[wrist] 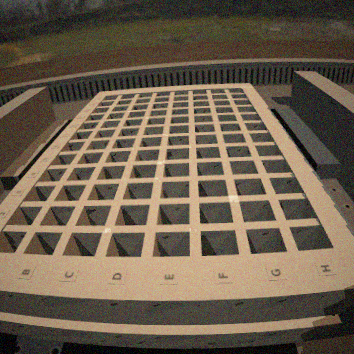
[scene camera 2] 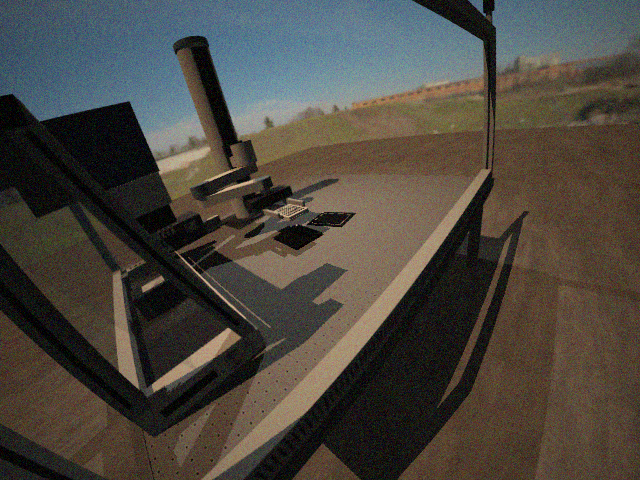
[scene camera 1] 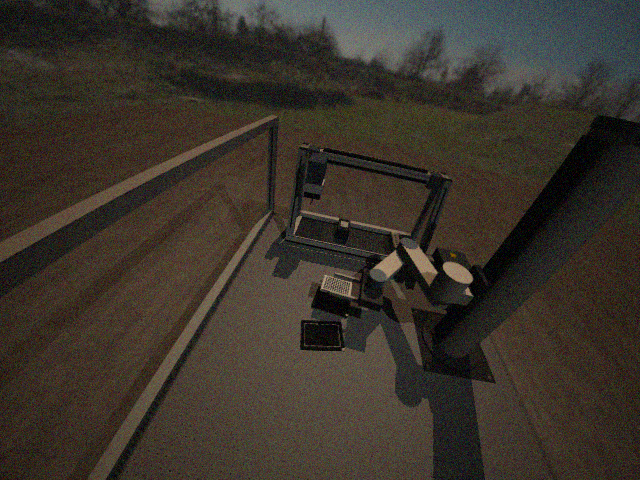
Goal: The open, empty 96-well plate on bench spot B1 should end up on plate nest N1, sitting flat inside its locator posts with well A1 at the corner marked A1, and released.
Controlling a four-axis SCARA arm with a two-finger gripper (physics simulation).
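Where they show: gripper, between the fingertips: [wrist: 167,98] [scene camera 2: 291,209] [scene camera 1: 332,283]; arm's base, origin of its link: [scene camera 2: 250,216] [scene camera 1: 448,343].
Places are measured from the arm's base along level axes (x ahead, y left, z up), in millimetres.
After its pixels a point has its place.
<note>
The pale 96-well plate [scene camera 1: 337,285] @[z 126, x 532, y -87 mm] [scene camera 2: 291,210] @[z 126, x 545, y -83 mm] [wrist: 170,167] @[z 125, x 515, y -88 mm] is open and its wells look empty. My gripper [scene camera 1: 339,285] @[z 132, x 557, y -89 mm] [scene camera 2: 288,208] @[z 132, x 557, y -89 mm] [wrist: 167,98] @[z 132, x 557, y -89 mm] is shut on its two long sides and holds it level, raised above the bench. A plain dark pad [scene camera 1: 328,303] @[z 25, x 551, y -64 mm] [scene camera 2: 298,237] @[z 25, x 560, y -99 mm], apparently nest N1, shows below the plate, partly hidden by it in scene camera 1. A dark pad with a pale outline [scene camera 1: 321,334] @[z 15, x 560, y 86 mm] [scene camera 2: 332,219] @[z 15, x 569, y 83 mm], apparently spot B1, lies beside it with no plate on it. Letters B to H show at the near edge in the wrist view; the A1 corner is cut off.
A gantry frame [scene camera 1: 369,161] @[z 508, x 483, y -625 mm] [scene camera 2: 155,413] @[z 55, x 849, y -675 mm] stands at one end of the bench. The arm's thick column [scene camera 1: 537,232] @[z 610, x 71, y 35 mm] [scene camera 2: 204,93] @[z 653, x 64, y -39 mm] rises at one side. A raised ledge [scene camera 1: 180,341] @[z 60, x 1031, y 259 mm] [scene camera 2: 390,299] @[z 60, x 1027, y -248 mm] runs along the opposite bench edge.
</note>
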